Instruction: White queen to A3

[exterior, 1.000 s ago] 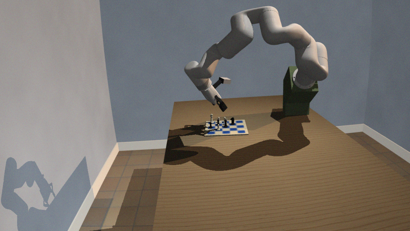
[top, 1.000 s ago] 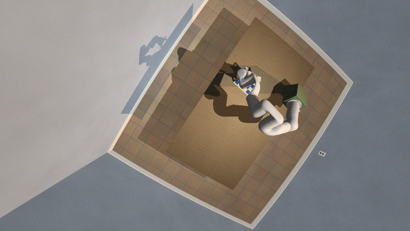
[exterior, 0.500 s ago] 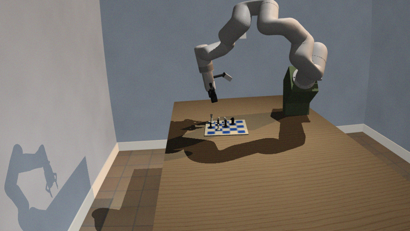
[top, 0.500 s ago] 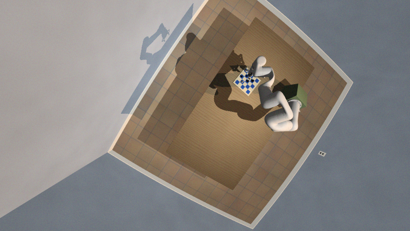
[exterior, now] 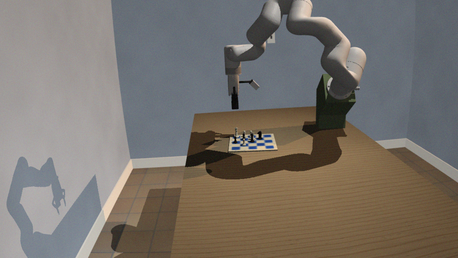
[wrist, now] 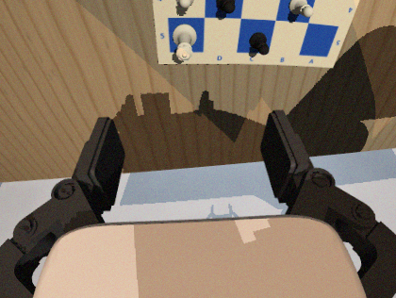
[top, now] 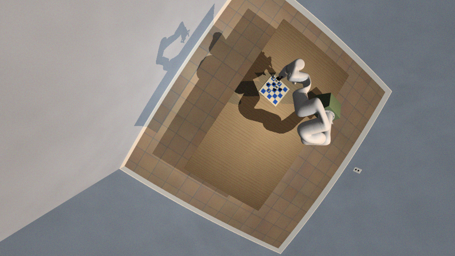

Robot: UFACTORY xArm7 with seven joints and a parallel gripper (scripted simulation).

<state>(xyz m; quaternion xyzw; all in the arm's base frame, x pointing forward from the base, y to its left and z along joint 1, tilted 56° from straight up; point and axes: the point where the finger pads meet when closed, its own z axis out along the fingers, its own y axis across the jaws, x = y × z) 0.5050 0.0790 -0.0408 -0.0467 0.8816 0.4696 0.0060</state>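
The white queen lies 14 cm below my hand. The rest, counted from my hand: black knight: 15 cm below, 11 cm behind, 3 cm to the left; chessboard: 17 cm below, 8 cm behind, 7 cm to the left.
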